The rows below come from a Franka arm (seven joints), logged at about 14 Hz.
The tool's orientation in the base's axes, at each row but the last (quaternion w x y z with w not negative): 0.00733 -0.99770 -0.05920 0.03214; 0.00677 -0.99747 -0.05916 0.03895; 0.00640 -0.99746 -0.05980 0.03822; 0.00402 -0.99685 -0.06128 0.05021; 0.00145 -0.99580 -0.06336 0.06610; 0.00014 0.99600 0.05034 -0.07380; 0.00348 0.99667 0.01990 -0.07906; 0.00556 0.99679 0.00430 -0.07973; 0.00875 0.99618 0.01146 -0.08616
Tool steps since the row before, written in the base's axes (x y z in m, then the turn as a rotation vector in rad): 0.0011 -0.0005 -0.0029 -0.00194 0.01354 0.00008; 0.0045 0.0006 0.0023 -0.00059 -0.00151 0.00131; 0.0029 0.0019 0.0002 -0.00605 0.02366 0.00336; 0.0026 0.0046 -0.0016 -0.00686 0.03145 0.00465; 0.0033 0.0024 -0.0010 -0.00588 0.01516 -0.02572; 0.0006 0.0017 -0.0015 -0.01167 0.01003 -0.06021; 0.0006 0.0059 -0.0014 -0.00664 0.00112 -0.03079; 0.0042 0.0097 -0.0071 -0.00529 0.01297 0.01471; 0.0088 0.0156 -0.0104 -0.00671 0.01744 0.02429
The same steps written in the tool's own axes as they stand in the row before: 0.0012 0.0007 0.0028 -0.00032 -0.01367 0.00019; 0.0043 -0.0001 -0.0026 -0.00086 0.00141 -0.00127; 0.0031 -0.0015 -0.0004 -0.00341 -0.02427 -0.00269; 0.0033 -0.0042 0.0013 -0.00338 -0.03211 -0.00388; 0.0037 -0.0020 0.0005 -0.00048 -0.01549 0.02619; 0.0010 -0.0016 0.0014 -0.00163 -0.01072 0.06119; 0.0010 -0.0059 0.0012 -0.00165 -0.00150 0.03144; 0.0053 -0.0097 0.0062 -0.00746 -0.01287 -0.01383; 0.0108 -0.0155 0.0084 -0.01041 -0.01722 -0.02311
